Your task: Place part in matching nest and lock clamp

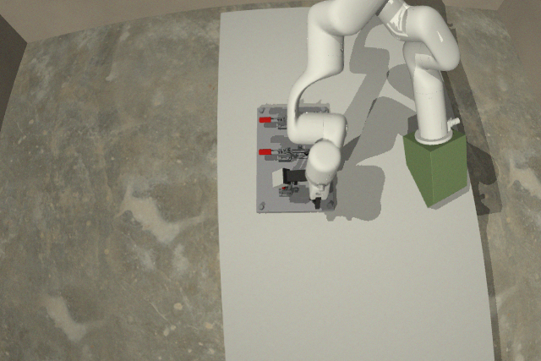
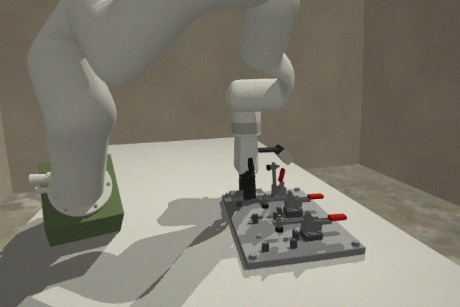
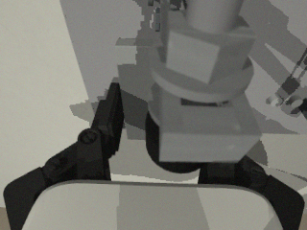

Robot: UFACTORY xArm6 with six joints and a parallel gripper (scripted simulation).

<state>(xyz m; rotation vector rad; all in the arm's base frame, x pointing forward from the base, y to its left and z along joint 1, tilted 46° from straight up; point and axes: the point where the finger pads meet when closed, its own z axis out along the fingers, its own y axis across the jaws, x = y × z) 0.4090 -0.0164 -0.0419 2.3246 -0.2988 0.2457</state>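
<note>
Right now my hand is 20 mm above the flat grey block. Round my hand: fixture plate (20 mm ahead, 130 mm to the right, 40 mm below).
</note>
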